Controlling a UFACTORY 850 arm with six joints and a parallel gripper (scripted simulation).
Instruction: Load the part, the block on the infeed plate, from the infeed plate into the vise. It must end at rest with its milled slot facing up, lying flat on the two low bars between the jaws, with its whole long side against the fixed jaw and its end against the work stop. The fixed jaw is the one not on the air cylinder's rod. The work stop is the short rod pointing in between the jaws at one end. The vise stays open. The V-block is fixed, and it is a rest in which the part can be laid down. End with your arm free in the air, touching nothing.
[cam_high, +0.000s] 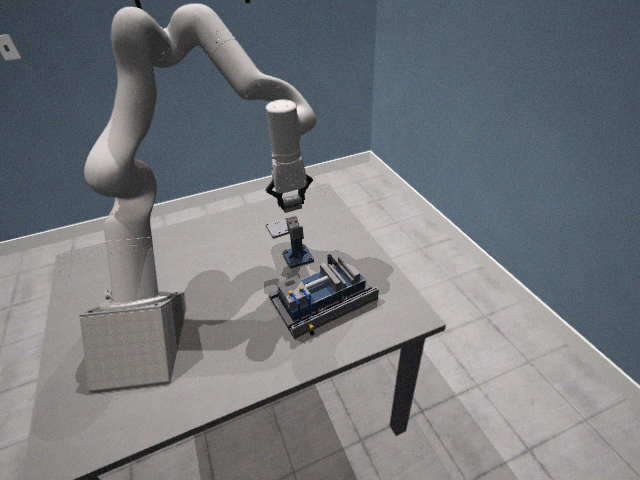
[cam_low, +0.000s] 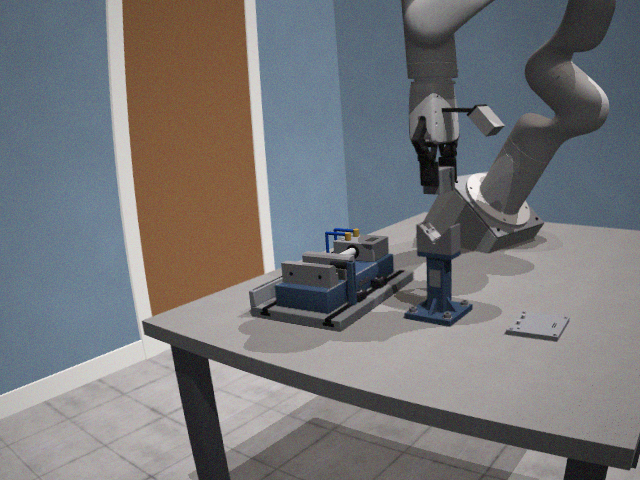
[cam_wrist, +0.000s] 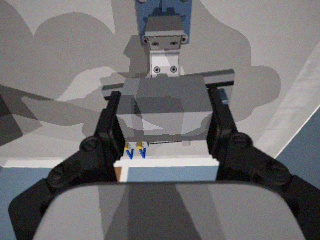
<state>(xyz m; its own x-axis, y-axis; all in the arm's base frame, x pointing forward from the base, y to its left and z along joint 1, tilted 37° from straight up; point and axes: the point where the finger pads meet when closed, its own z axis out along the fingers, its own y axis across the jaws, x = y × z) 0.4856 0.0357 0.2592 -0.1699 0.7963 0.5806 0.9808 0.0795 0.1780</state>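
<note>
Now: the part 10 mm to the right of my hand and 10 mm below it. From my hand the other things lie so: moving jaw: 80 mm ahead, 210 mm to the right, 170 mm below; then white cylinder rod: 30 mm ahead, 220 mm to the right, 170 mm below; then work stop: 100 mm ahead, 150 mm to the right, 160 mm below.
</note>
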